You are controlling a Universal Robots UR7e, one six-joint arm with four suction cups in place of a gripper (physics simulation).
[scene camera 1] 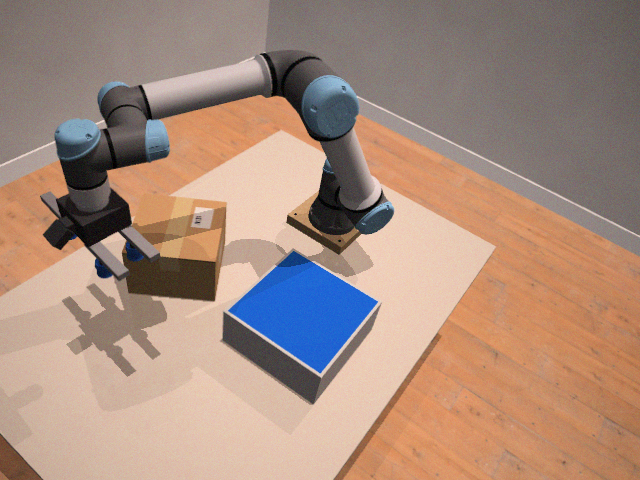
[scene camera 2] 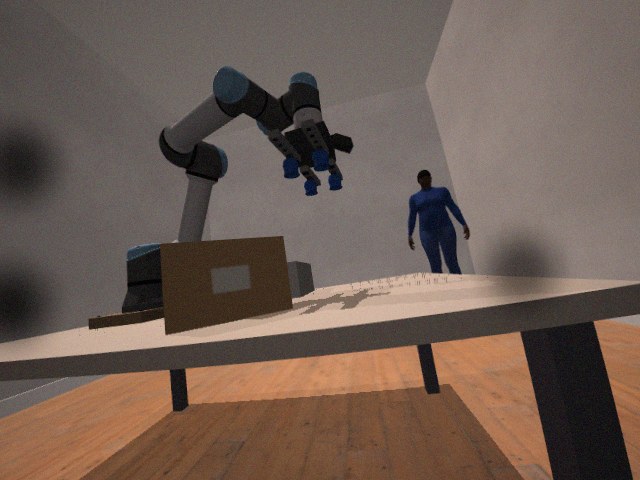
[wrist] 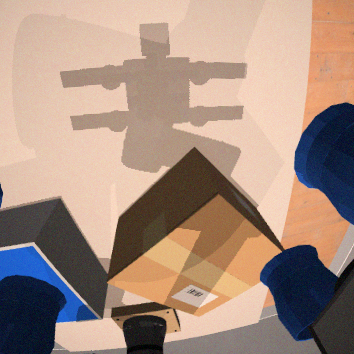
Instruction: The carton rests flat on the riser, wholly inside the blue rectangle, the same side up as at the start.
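Observation:
The brown carton [scene camera 1: 180, 232] [scene camera 2: 188, 294] [wrist: 240, 240] rests flat on the table, with tape and a barcode label on its top and a pale patch on one side. It stands beside the grey riser [scene camera 1: 268, 351] [scene camera 2: 302, 279] [wrist: 70, 250], apart from it. The blue rectangle [scene camera 1: 305, 310] [wrist: 15, 262] covers most of the riser's top; nothing rests on it. My gripper [scene camera 1: 103, 245] [scene camera 2: 314, 174] is open, with suction off and nothing on its cups. It hangs above the table, higher than the carton and off to one side of it. Blue cups [wrist: 300, 290] show at the wrist view's edges.
The arm's base stands on a wooden plate [scene camera 1: 330, 237] [scene camera 2: 124, 318] [wrist: 172, 320] behind the riser and near the carton. The pale table top [scene camera 1: 232, 428] [scene camera 2: 465, 297] carries the arm's shadow. A person in blue [scene camera 2: 434, 217] stands beyond the table.

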